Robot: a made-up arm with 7 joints.
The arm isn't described. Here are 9 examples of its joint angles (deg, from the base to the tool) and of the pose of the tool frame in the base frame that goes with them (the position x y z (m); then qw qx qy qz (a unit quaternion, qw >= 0)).
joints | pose
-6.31 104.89 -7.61 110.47 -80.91 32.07 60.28 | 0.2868 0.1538 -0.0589 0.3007 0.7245 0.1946 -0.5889
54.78 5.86 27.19 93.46 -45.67 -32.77 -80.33 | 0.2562 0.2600 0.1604 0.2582 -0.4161 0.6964 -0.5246
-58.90 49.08 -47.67 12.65 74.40 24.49 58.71 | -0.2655 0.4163 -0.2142 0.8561 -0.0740 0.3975 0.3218
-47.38 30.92 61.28 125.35 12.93 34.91 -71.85 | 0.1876 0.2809 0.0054 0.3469 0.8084 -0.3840 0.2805
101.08 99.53 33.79 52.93 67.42 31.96 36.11 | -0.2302 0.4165 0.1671 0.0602 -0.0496 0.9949 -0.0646
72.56 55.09 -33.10 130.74 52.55 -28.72 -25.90 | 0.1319 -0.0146 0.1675 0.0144 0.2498 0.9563 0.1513
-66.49 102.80 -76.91 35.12 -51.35 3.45 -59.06 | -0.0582 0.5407 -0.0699 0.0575 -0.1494 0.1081 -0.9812
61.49 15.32 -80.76 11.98 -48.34 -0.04 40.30 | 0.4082 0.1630 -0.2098 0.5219 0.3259 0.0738 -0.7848
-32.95 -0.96 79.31 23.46 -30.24 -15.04 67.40 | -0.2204 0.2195 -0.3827 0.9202 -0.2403 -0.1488 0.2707
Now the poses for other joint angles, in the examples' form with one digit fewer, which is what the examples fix.
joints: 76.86 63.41 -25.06 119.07 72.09 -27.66 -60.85
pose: 0.157 0.051 0.219 0.098 -0.203 -0.937 0.268
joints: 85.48 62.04 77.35 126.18 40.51 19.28 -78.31
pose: -0.229 0.190 0.074 0.547 0.055 0.483 -0.681
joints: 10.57 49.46 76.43 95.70 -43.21 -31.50 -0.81
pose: 0.044 0.392 0.164 0.139 0.841 -0.505 -0.133
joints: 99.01 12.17 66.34 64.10 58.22 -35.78 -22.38
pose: 0.207 0.418 0.148 0.345 0.368 0.458 -0.732
